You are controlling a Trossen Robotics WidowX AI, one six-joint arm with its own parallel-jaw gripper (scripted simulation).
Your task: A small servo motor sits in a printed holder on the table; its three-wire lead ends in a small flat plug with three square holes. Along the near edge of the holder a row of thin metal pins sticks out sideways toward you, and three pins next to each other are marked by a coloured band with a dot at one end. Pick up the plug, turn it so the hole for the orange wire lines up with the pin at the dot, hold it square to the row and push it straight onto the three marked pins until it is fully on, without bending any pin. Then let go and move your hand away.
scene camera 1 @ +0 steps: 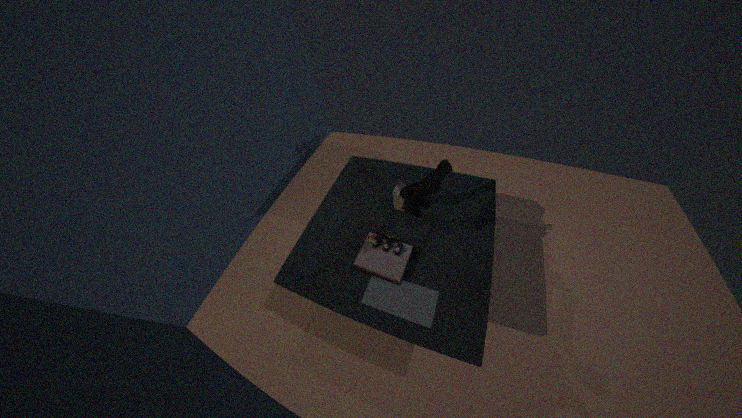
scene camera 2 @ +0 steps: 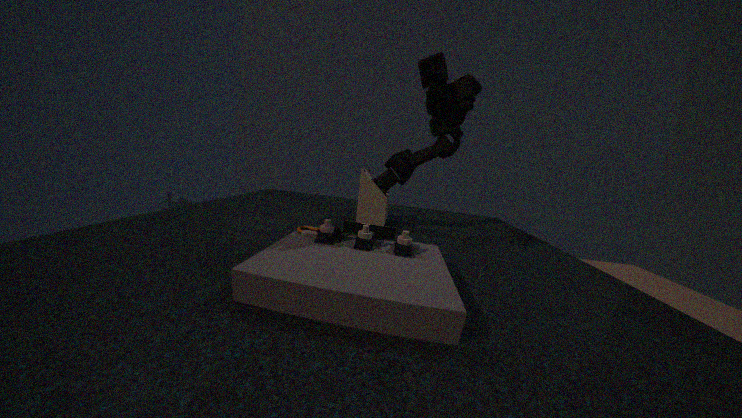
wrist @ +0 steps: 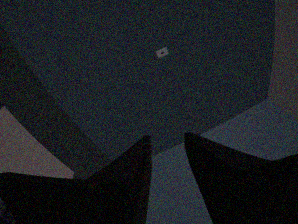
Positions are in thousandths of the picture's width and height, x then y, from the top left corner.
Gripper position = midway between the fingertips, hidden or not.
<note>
In view: the gripper (scene camera 2: 580,185).
The gripper shows as well in the wrist view (wrist: 562,627).
</note>
